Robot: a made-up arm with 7 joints. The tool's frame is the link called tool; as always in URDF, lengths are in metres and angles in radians. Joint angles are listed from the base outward.
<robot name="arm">
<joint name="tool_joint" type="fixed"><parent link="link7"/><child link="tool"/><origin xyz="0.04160 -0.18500 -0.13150" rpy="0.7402 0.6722 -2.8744"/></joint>
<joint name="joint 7" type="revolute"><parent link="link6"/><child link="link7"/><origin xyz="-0.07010 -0.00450 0.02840" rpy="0.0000 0.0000 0.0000"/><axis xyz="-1 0 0"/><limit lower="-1.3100" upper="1.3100"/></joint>
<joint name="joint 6" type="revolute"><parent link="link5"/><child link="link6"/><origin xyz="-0.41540 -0.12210 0.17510" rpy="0.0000 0.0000 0.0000"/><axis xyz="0 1 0"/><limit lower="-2.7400" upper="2.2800"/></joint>
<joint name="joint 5" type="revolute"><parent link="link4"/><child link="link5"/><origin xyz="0.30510 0.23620 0.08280" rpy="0.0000 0.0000 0.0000"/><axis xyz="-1 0 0"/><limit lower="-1.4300" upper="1.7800"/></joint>
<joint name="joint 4" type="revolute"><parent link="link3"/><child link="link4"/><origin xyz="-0.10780 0.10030 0.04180" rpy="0.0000 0.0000 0.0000"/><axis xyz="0 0 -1"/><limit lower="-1.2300" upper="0.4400"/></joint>
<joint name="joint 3" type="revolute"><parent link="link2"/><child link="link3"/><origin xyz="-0.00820 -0.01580 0.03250" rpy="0.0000 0.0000 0.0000"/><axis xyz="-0.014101 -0.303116 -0.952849"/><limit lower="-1.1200" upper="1.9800"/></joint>
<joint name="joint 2" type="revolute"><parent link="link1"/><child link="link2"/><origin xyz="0.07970 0.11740 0.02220" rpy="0.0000 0.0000 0.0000"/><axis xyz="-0.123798 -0.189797 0.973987"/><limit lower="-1.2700" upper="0.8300"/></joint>
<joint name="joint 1" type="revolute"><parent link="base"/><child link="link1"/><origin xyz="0.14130 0.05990 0.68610" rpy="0.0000 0.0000 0.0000"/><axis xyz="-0.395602 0.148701 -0.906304"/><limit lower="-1.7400" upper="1.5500"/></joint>
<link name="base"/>
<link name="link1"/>
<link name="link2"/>
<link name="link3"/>
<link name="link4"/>
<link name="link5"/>
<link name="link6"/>
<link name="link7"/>
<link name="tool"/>
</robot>
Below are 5 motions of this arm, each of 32 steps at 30 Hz.
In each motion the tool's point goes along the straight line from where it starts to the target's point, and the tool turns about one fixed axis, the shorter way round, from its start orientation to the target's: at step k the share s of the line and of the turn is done. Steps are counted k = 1, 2, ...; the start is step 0. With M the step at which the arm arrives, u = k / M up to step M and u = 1 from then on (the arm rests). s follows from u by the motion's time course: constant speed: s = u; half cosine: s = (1 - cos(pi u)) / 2; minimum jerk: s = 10 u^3 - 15 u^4 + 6 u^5.
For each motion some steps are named. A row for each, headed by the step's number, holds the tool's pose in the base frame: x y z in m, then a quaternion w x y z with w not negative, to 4 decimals.
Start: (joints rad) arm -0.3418 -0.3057 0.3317 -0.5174 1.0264 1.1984 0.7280
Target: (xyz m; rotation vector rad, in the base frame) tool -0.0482 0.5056 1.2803 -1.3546 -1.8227 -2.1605
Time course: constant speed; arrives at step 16
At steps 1, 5, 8, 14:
1: -0.0547 0.4420 1.3279 0.3338 -0.2279 -0.7522 -0.5205
5: -0.0529 0.4590 1.3152 0.2498 -0.2890 -0.7210 -0.5781
8: -0.0517 0.4717 1.3057 0.1843 -0.3321 -0.6906 -0.6155
14: -0.0491 0.4971 1.2866 0.0492 -0.4094 -0.6123 -0.6746

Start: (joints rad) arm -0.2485 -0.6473 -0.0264 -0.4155 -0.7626 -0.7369 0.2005
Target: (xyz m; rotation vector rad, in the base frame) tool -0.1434 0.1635 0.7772 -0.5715 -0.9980 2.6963
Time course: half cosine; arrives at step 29
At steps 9, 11, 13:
9: -0.0075 0.2101 0.7562 0.3156 -0.4259 -0.0590 0.8459
11: -0.0242 0.2044 0.7588 0.2922 -0.4009 -0.0949 0.8631
13: -0.0423 0.1982 0.7616 0.2657 -0.3724 -0.1337 0.8791

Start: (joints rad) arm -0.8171 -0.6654 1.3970 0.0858 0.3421 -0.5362 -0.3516
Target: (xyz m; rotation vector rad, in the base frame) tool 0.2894 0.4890 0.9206 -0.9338 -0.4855 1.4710
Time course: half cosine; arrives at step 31
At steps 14, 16, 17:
14: 0.1990 0.3869 0.9891 0.6137 -0.3789 0.1966 0.6642
16: 0.2149 0.4049 0.9771 0.6222 -0.3885 0.1255 0.6680
17: 0.2228 0.4138 0.9711 0.6252 -0.3925 0.0898 0.6686

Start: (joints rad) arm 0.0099 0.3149 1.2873 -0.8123 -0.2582 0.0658 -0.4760
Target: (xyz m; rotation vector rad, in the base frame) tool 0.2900 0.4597 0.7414 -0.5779 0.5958 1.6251
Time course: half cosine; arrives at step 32
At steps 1, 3, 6, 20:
1: 0.0767 0.3425 0.7244 0.1493 -0.4937 0.0211 0.8565
3: 0.0808 0.3447 0.7247 0.1592 -0.4905 0.0260 0.8564
6: 0.0942 0.3521 0.7258 0.1917 -0.4794 0.0421 0.8553
20: 0.2240 0.4234 0.7361 0.4852 -0.3401 0.1911 0.7825

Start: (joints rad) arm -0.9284 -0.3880 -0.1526 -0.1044 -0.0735 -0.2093 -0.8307
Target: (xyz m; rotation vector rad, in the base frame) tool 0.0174 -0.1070 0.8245 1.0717 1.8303 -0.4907
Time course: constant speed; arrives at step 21
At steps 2, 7, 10, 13, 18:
2: -0.1319 0.1009 0.9027 0.1478 0.3165 0.4836 -0.8026
7: -0.0926 0.0462 0.8821 0.2476 0.3696 0.5874 -0.6761
10: -0.0690 0.0134 0.8698 0.3030 0.3945 0.6387 -0.5870
13: -0.0455 -0.0195 0.8574 0.3540 0.4139 0.6809 -0.4896
18: -0.0062 -0.0742 0.8368 0.4276 0.4329 0.7295 -0.3124

